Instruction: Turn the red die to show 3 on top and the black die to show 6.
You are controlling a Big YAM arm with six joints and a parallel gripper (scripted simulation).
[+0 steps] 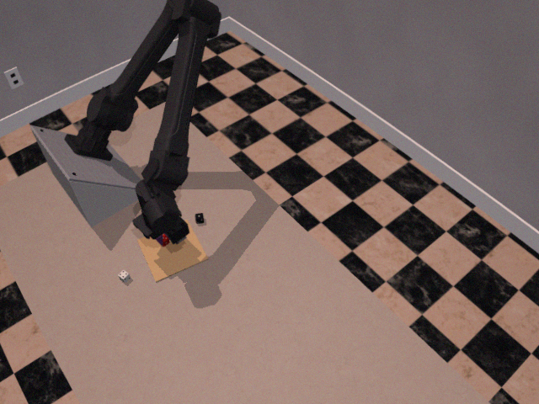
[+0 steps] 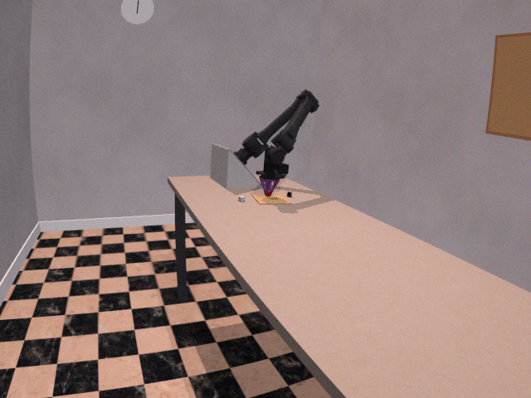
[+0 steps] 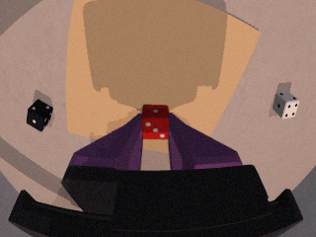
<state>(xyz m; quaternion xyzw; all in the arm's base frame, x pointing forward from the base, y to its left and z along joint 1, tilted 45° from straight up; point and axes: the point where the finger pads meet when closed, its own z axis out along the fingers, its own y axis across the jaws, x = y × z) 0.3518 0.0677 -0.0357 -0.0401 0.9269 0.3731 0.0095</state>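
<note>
My gripper is now right at the red die. The rest, counted from my hand: orange mat (20 mm below, 20 mm ahead, 10 mm to the left); then white die (130 mm to the right, 20 mm ahead, 10 mm below); then black die (110 mm to the left, 10 mm below, 10 mm behind).
</note>
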